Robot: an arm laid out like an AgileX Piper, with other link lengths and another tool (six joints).
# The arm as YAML. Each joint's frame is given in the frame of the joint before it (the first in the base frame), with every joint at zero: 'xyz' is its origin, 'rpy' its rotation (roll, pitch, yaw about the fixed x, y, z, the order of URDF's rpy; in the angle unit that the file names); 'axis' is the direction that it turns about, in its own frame. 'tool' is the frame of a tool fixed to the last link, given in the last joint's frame.
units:
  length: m
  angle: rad
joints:
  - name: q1
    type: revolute
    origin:
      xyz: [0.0, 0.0, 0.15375]
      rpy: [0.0, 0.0, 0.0]
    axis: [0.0, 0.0, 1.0]
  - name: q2
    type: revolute
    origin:
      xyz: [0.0, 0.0, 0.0]
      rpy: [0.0, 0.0, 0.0]
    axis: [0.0, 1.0, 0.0]
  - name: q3
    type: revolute
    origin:
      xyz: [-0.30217, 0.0, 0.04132]
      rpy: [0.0, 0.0, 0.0]
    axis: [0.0, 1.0, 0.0]
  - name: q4
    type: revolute
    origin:
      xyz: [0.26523, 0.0, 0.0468]
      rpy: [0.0, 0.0, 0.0]
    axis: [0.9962, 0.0, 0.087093]
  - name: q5
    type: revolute
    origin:
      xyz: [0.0, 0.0, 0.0]
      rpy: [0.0, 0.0, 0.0]
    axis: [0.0, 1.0, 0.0]
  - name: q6
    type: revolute
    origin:
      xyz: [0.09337, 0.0, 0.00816]
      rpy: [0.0, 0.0, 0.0]
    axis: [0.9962, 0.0, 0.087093]
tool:
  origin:
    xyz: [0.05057, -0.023, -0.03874]
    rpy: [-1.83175, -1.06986, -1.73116]
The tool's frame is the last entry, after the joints.
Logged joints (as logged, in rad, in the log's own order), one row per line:
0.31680 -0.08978 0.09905 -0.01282 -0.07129 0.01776
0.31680 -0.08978 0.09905 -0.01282 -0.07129 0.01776
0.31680 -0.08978 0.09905 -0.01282 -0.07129 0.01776
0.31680 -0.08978 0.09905 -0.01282 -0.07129 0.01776
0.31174 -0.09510 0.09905 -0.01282 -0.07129 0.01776
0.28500 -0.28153 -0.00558 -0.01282 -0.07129 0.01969
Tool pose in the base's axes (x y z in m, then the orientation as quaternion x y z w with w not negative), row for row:
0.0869 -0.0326 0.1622 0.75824 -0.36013 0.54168 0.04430
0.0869 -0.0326 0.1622 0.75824 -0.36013 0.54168 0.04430
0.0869 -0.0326 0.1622 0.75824 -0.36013 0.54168 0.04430
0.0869 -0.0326 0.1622 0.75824 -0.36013 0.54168 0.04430
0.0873 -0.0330 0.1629 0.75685 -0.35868 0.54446 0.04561
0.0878 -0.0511 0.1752 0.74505 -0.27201 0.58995 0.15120
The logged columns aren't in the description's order. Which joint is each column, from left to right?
Columns, left to right: q5, q4, q6, q2, q1, q3.
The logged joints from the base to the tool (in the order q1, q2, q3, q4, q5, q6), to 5 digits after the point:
-0.07129 -0.01282 0.01776 -0.08978 0.31680 0.09905
-0.07129 -0.01282 0.01776 -0.08978 0.31680 0.09905
-0.07129 -0.01282 0.01776 -0.08978 0.31680 0.09905
-0.07129 -0.01282 0.01776 -0.08978 0.31680 0.09905
-0.07129 -0.01282 0.01776 -0.09510 0.31174 0.09905
-0.07129 -0.01282 0.01969 -0.28153 0.28500 -0.00558

